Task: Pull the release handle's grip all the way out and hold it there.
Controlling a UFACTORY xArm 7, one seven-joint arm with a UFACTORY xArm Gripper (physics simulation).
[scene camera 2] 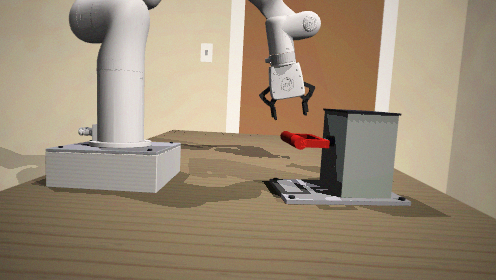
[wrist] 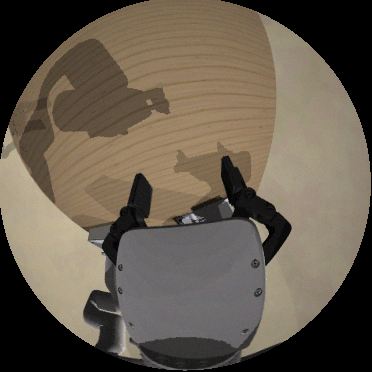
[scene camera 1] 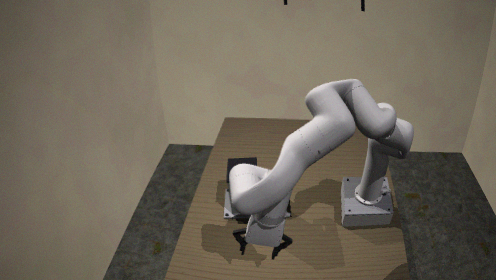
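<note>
The release handle [scene camera 2: 306,142] is a red U-shaped frame with a round grip bar across its outer end. It sticks out from the left face of a grey box housing [scene camera 2: 371,155] [wrist: 212,210], toward the robot base. The black lid [scene camera 1: 242,161] of the housing shows past the arm in scene camera 1, where the arm hides the handle. The handle does not show in the wrist view. My gripper [scene camera 1: 258,254] [scene camera 2: 290,116] [wrist: 182,173] is open and empty, fingers pointing down. It is higher than the handle and on the scene camera 1 side of it, apart from it.
The housing stands on a light metal base plate [scene camera 1: 228,213] [scene camera 2: 345,201] with dark bolts, on the wooden table [scene camera 1: 200,260] [scene camera 2: 200,240] [wrist: 200,60]. The robot's base [scene camera 1: 366,218] [scene camera 2: 102,170] stands across the table from the housing. My arm passes over the handle's side in scene camera 1.
</note>
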